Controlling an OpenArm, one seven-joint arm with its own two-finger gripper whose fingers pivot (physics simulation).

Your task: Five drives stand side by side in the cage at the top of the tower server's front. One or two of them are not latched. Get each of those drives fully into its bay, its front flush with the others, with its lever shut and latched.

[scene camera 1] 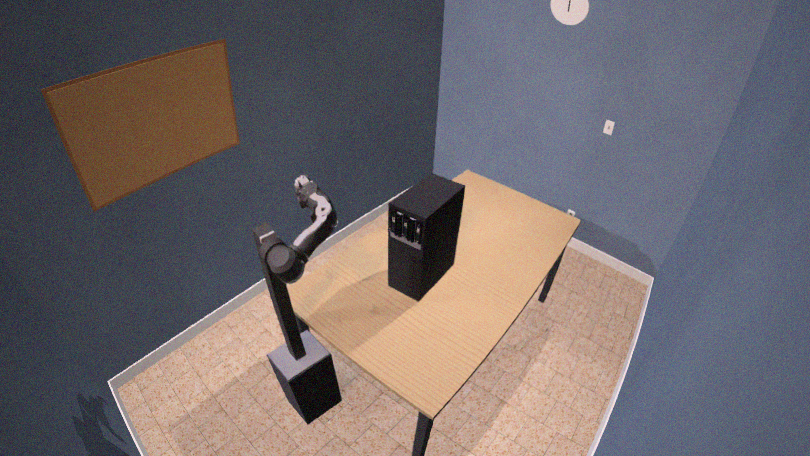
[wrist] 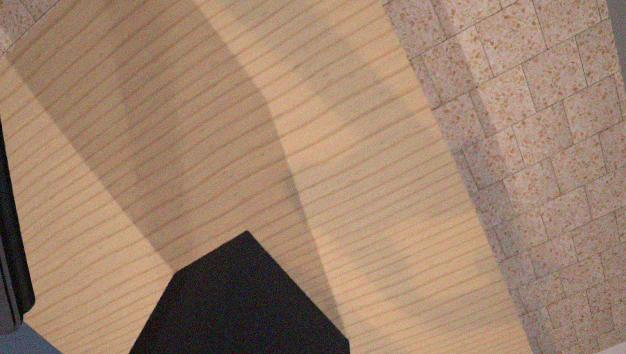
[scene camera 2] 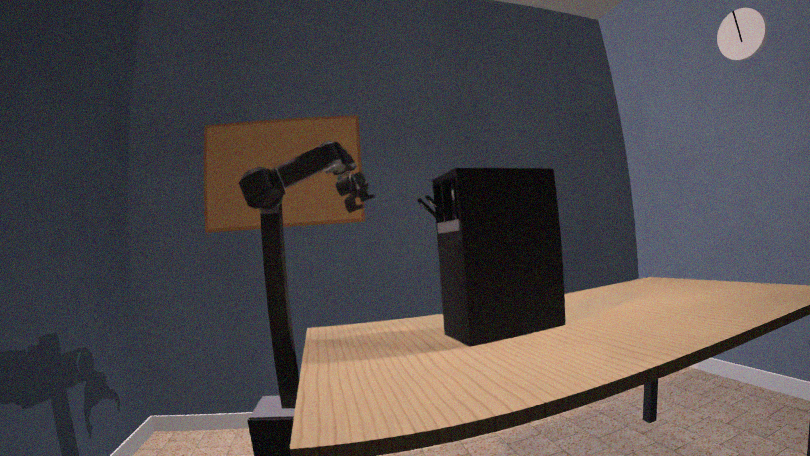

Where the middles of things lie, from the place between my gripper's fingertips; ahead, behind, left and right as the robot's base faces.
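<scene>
The black tower server (scene camera 2: 501, 275) is there for me to see, 38 cm ahead of my hand, 20 cm below it and 29 cm to the right of it. I also see the box-shaped base (scene camera 1: 313, 392), which is far behind my hand, well below it and a good way to the right of it.
</scene>
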